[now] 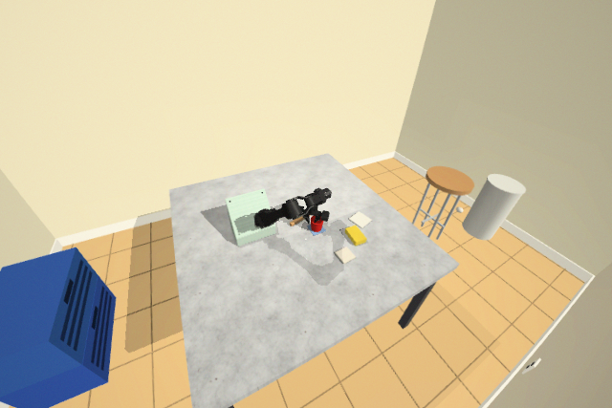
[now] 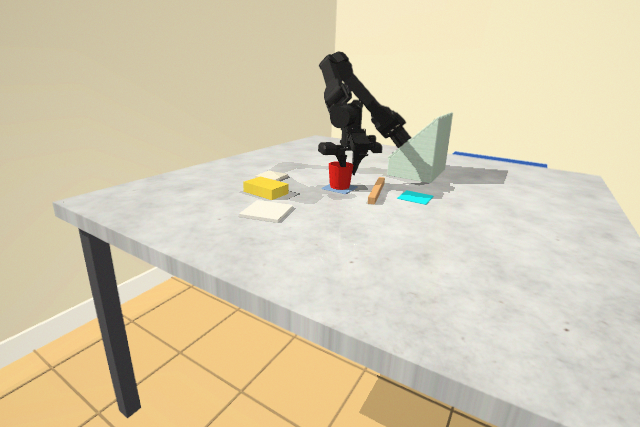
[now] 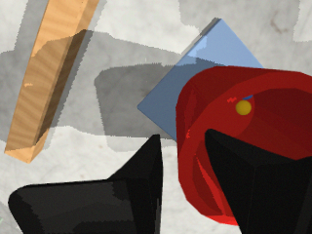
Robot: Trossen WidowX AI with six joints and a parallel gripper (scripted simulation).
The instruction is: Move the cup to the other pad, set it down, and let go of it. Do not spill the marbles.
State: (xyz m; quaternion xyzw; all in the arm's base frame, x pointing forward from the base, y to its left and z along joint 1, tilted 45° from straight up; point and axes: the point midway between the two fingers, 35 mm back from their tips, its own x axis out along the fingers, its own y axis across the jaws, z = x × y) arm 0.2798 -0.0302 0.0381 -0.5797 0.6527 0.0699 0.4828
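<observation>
Right now the green marble is 3 cm ahead of my gripper tip, 2 cm below it and 1 cm to the left of it. Also, from my gripper tip: red cup (3 cm ahead, 1 cm to the right); then blue pad (4 cm below, 3 cm ahead, 1 cm to the right); then yellow marble (4 cm ahead, 2 cm to the right, 2 cm below).
</observation>
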